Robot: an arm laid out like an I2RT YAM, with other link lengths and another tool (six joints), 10 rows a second.
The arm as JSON. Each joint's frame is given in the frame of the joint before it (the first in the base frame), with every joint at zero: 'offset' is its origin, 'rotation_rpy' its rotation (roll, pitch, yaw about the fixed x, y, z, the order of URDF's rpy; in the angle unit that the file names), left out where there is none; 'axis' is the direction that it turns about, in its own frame. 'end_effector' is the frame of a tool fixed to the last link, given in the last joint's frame.
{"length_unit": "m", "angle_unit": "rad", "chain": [
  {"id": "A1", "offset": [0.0, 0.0, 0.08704], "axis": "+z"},
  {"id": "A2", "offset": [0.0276, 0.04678, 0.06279], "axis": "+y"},
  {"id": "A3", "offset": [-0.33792, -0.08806, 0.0], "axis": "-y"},
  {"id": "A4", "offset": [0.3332, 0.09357, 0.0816], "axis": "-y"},
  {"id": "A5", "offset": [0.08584, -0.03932, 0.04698], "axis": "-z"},
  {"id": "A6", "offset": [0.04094, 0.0, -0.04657], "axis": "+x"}
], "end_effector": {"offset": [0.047, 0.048, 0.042], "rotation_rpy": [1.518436, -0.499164, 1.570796]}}
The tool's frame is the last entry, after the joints.
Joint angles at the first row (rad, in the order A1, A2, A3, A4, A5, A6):
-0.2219, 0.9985, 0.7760, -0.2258, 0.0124, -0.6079
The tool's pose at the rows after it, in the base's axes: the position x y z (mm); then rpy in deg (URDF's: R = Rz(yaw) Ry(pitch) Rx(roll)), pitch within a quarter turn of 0, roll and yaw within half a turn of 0:
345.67 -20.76 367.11 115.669 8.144 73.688
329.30 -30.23 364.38 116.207 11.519 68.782
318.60 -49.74 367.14 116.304 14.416 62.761
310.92 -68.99 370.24 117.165 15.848 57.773
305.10 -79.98 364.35 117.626 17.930 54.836
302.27 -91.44 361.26 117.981 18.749 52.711
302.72 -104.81 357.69 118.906 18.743 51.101
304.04 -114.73 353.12 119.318 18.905 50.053
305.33 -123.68 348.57 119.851 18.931 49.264
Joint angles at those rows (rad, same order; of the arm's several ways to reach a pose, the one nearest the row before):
-0.2578, 0.9679, 0.7803, -0.3095, 0.0916, -0.6112
-0.2720, 0.9093, 0.7622, -0.3608, 0.1837, -0.6272
-0.3156, 0.8801, 0.7687, -0.4016, 0.2621, -0.6409
-0.3661, 0.8729, 0.7868, -0.4459, 0.3081, -0.6398
-0.3922, 0.8639, 0.7756, -0.4537, 0.3491, -0.6557
-0.4257, 0.8670, 0.7724, -0.4533, 0.3604, -0.6642
-0.4659, 0.8875, 0.7762, -0.4512, 0.3527, -0.6650
-0.4932, 0.9048, 0.7726, -0.4358, 0.3478, -0.6700
-0.5178, 0.9227, 0.7701, -0.4231, 0.3406, -0.6733

